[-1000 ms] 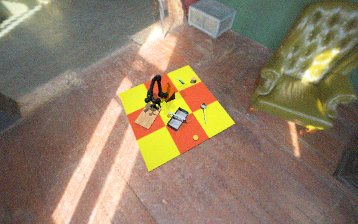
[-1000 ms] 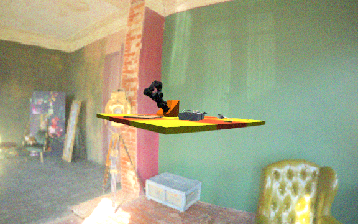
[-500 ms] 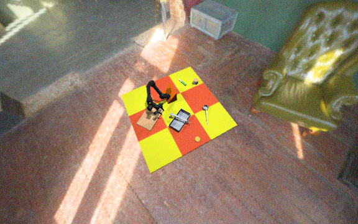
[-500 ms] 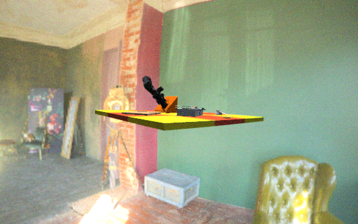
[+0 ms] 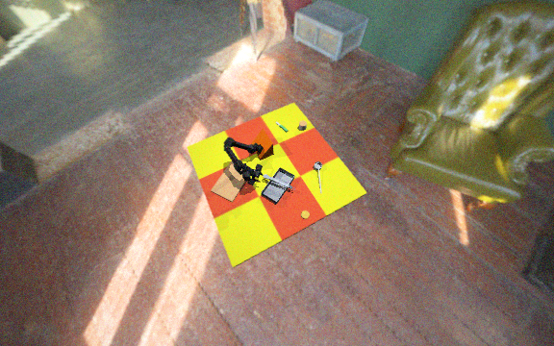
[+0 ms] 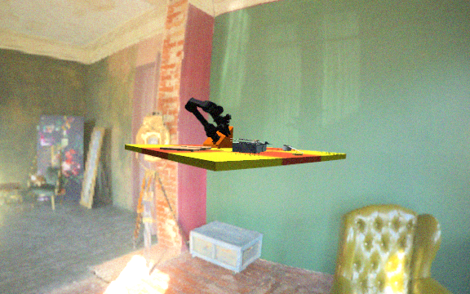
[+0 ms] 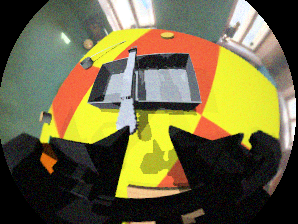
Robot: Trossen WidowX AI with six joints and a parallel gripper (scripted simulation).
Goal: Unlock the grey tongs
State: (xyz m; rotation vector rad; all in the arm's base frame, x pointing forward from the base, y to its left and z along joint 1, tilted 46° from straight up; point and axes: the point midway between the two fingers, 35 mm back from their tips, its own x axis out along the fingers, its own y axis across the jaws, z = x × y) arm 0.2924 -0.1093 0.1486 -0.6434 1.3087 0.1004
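Right now my gripper tip is 11 cm short of the roasting tin, 10 cm to the right of it and 7 cm above it. Also, from my gripper tip: wooden board: 19 cm behind, 22 cm to the right, 9 cm below.
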